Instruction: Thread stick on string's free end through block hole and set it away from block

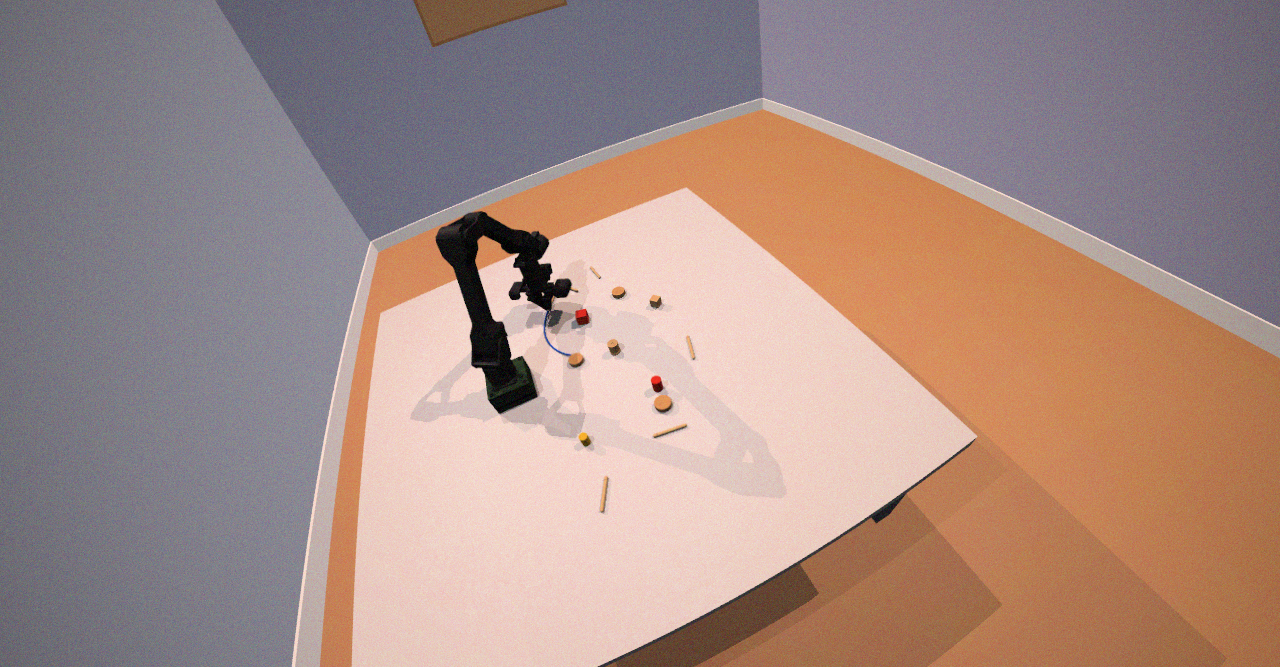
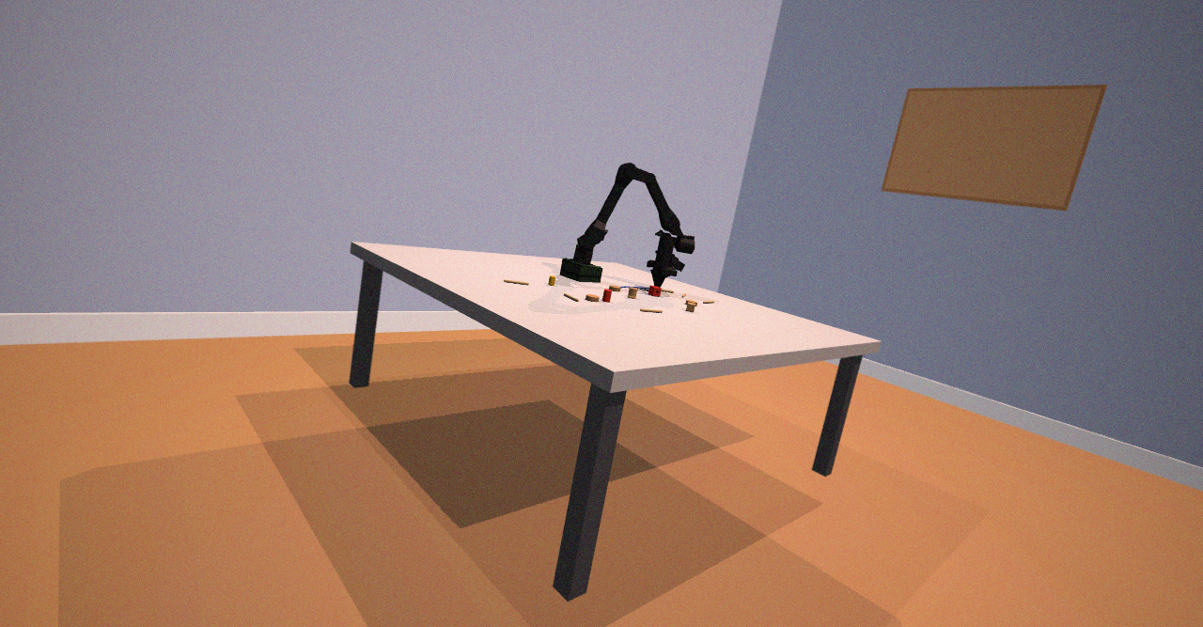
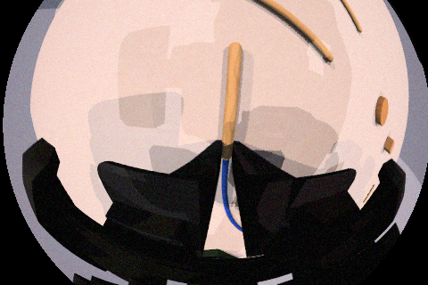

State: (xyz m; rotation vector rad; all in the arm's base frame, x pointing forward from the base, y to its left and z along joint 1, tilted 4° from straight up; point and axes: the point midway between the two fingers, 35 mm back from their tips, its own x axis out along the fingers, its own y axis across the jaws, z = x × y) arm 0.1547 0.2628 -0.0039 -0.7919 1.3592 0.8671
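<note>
Now: gripper tip 110 mm to the left of the red block, 90 mm short of it and 10 mm below it. The rest, counted from my gripper tip: round wooden button: 250 mm to the right, 30 mm ahead, 10 mm above; then wooden cylinder: 260 mm to the right, 130 mm ahead, 10 mm above; then thin wooden stick: 10 mm to the left, 10 mm ahead.
</note>
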